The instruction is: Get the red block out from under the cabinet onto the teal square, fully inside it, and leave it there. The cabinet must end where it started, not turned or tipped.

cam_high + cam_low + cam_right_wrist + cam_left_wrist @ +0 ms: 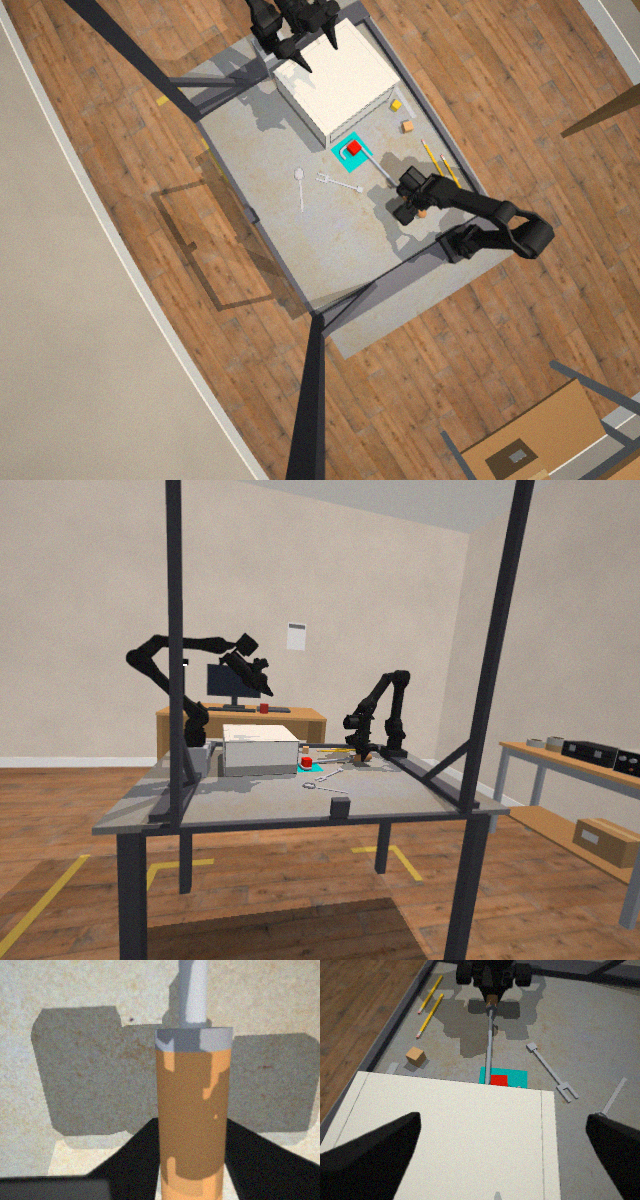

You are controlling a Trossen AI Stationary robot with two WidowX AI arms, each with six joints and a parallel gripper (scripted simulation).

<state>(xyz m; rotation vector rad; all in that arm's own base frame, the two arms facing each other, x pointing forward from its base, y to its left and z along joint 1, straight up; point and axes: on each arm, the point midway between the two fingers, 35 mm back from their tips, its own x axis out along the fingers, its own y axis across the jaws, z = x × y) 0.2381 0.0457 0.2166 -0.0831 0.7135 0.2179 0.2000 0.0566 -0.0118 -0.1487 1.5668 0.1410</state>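
The red block is 1 cm behind my right hand, 29 cm to the left of it and 2 cm below it. From my right hand the other things lie so: teal square 2 cm behind, 28 cm to the left, 4 cm below; then fork 13 cm behind, 23 cm to the left, 3 cm below; then wooden cube 18 cm ahead, 21 cm to the left, 2 cm below.
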